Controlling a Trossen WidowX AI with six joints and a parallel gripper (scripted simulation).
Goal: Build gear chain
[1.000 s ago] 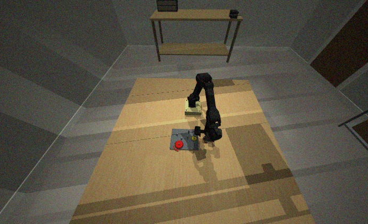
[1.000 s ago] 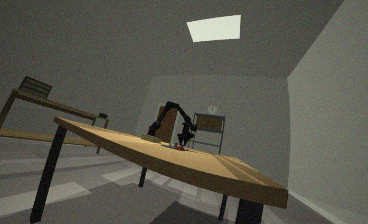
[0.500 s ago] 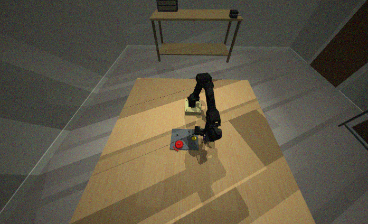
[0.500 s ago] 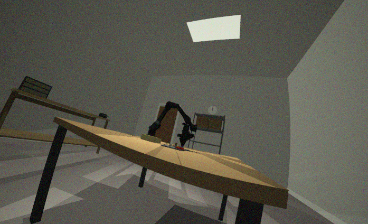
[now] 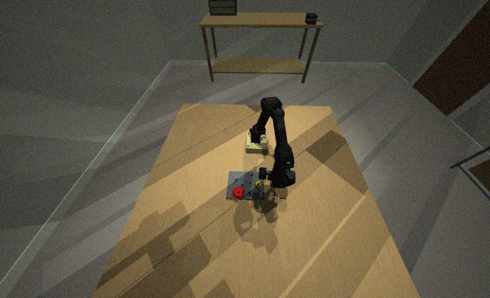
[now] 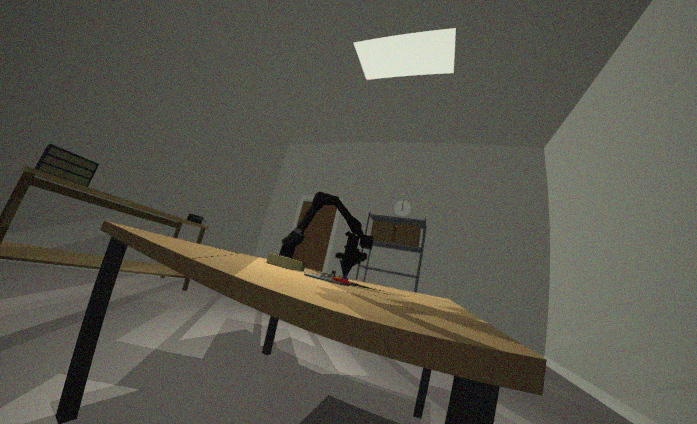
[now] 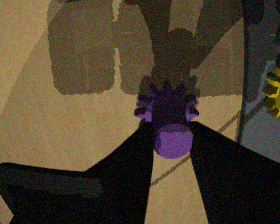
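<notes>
Right now the red gear is 60 mm ahead of my gripper tip, 200 mm to the right of it and 10 mm below it. From my gripper tip the other things lie so: brown gear: 90 mm behind, 60 mm to the left, 10 mm below; then small purple gear: 10 mm below.
</notes>
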